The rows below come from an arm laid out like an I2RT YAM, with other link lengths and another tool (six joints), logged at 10 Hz.
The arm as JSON. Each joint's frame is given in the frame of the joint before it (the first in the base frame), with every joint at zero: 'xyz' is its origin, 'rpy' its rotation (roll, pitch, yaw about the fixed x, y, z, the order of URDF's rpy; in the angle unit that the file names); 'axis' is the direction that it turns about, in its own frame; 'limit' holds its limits. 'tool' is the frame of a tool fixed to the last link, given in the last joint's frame.
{
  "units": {
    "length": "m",
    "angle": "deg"
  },
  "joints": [
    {
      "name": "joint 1",
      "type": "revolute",
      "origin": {
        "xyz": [
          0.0,
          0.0,
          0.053
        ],
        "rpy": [
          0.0,
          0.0,
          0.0
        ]
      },
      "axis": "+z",
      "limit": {
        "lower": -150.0,
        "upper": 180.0
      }
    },
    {
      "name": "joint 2",
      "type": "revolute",
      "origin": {
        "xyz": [
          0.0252,
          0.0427,
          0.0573
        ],
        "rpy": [
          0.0,
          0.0,
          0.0
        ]
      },
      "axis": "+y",
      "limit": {
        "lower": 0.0,
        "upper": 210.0
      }
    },
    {
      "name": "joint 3",
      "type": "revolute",
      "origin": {
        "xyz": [
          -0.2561,
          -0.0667,
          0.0
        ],
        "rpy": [
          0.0,
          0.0,
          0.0
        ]
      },
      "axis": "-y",
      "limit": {
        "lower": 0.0,
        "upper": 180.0
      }
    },
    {
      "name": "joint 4",
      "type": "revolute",
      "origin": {
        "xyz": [
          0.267,
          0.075,
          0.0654
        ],
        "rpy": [
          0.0,
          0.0,
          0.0
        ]
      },
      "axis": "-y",
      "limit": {
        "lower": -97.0,
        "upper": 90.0
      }
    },
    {
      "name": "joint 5",
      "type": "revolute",
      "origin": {
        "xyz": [
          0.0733,
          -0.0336,
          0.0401
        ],
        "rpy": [
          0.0,
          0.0,
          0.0
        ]
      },
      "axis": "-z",
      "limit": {
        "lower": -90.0,
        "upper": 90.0
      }
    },
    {
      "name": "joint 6",
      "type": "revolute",
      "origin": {
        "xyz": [
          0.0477,
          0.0,
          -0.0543
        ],
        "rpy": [
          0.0,
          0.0,
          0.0
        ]
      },
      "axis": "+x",
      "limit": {
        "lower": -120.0,
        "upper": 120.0
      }
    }
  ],
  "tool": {
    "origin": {
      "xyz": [
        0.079,
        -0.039,
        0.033
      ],
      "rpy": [
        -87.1,
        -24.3,
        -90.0
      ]
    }
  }
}
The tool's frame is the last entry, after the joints.
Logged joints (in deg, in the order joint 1, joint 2, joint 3, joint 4, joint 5, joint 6), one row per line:
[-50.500 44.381 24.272 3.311 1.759 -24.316]
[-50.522 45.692 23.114 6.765 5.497 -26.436]
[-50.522 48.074 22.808 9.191 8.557 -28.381]
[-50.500 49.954 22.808 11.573 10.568 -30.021]
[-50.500 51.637 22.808 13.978 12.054 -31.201]
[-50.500 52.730 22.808 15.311 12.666 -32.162]
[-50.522 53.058 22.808 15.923 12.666 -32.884]
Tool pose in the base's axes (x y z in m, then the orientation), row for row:
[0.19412 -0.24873 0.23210 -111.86 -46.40 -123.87]
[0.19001 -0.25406 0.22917 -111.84 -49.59 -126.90]
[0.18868 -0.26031 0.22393 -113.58 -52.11 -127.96]
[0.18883 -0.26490 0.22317 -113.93 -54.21 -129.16]
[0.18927 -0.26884 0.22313 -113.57 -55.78 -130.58]
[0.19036 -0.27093 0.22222 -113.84 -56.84 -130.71]
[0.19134 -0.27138 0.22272 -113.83 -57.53 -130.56]
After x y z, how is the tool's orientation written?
As angles about the fixed x, y, z axes (roll, pitch, yaw), in degrees.
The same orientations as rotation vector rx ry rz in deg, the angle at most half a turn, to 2 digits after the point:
[96.73 -99.37 106.35]
[93.44 -97.07 104.38]
[91.70 -95.73 101.35]
[90.33 -94.10 99.88]
[89.04 -92.78 99.15]
[88.84 -91.79 98.52]
[89.04 -90.92 98.42]

